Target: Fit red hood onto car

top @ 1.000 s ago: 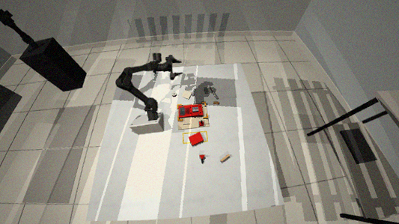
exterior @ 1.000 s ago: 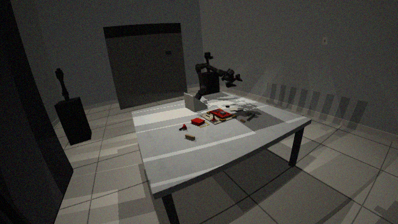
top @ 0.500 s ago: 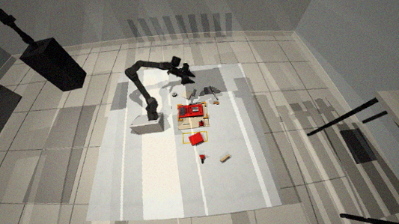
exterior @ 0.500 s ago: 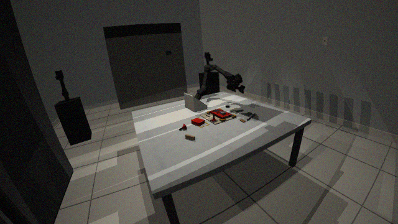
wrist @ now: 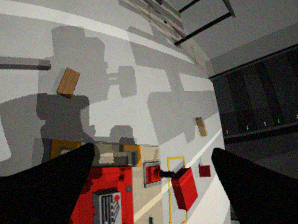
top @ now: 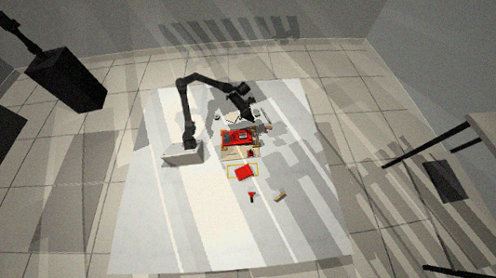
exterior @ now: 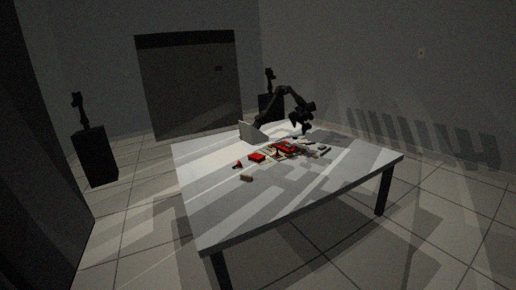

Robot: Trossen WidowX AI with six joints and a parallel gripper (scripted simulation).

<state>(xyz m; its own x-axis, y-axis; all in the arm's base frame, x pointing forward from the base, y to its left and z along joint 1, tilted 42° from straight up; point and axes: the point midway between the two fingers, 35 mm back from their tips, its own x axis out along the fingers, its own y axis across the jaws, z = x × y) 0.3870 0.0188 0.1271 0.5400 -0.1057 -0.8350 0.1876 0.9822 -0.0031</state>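
Now: the red hood 120 mm behind my gripper tip, 260 mm to the right of it and 140 mm below it. Round my gripper tip: wooden block 50 mm ahead, 450 mm to the right, 140 mm below; then tan jig 100 mm behind, 40 mm to the right, 140 mm below.
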